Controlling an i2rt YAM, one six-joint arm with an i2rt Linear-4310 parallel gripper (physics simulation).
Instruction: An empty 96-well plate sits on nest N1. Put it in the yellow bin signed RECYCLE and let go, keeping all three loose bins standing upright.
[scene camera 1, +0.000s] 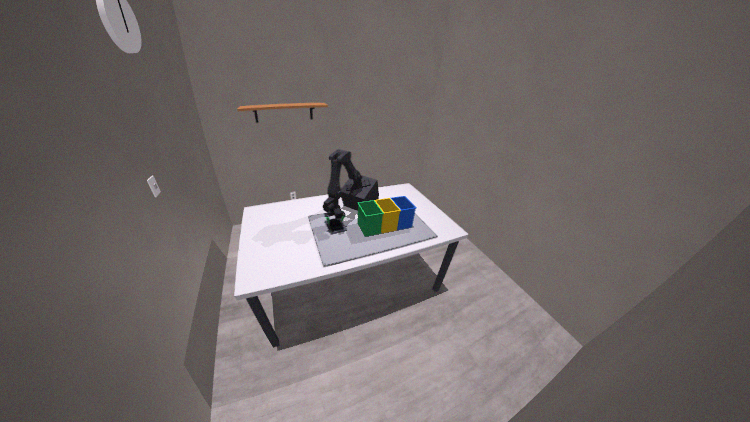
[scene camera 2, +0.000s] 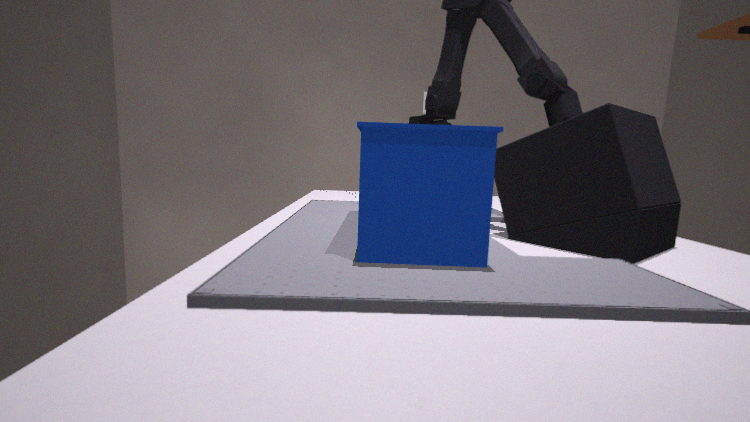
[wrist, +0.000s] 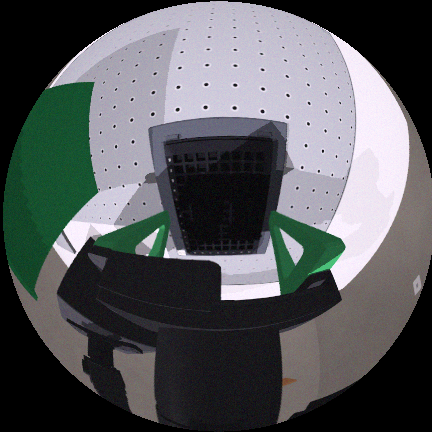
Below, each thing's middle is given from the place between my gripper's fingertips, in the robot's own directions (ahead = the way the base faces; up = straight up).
The black 96-well plate (wrist: 219, 184) is 1 cm below my hand. Also, from my hand: blue bin (scene camera 2: 425, 193) (5 cm ahead, 50 cm to the left, 6 cm above); green bin (scene camera 1: 370, 215) (7 cm ahead, 24 cm to the left, 6 cm above); nest (wrist: 224, 125) (2 cm below).
